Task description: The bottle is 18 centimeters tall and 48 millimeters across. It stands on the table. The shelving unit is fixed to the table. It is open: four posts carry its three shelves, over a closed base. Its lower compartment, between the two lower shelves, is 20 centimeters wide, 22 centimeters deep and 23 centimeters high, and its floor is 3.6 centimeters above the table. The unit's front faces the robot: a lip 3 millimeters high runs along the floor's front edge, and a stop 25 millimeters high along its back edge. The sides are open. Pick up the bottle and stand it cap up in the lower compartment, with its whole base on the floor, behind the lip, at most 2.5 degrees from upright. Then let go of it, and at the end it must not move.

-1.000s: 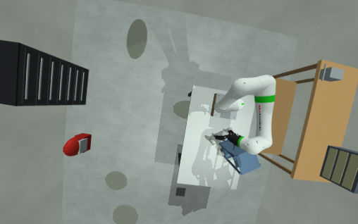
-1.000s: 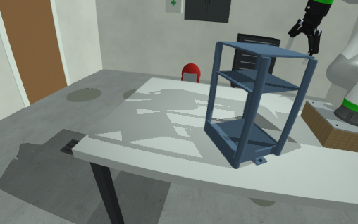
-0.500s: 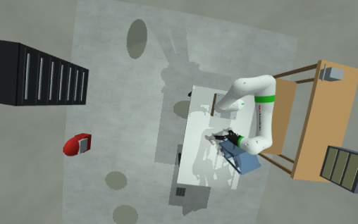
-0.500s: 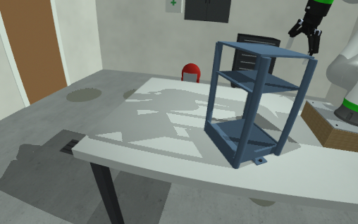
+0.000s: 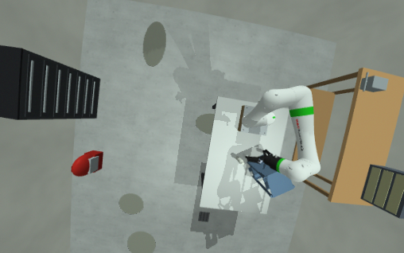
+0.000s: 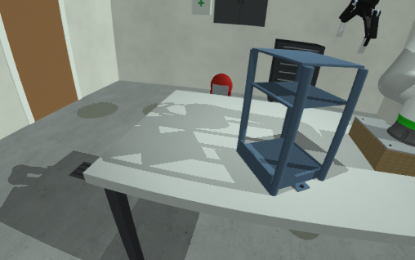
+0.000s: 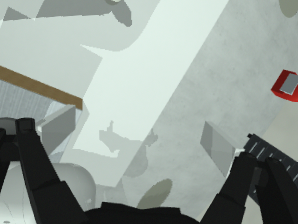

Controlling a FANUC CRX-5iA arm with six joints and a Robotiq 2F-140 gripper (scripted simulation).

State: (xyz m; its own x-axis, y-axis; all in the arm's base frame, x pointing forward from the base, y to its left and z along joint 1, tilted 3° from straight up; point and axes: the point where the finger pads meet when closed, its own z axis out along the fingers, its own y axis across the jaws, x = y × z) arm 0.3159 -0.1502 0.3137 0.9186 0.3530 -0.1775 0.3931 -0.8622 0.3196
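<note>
The white bottle lies 19 cm ahead of my hand, 6 cm to the left of it and 30 cm below it. From my hand the other things lie so: blue shelving unit (25 cm ahead, 35 cm to the left, 23 cm below).
</note>
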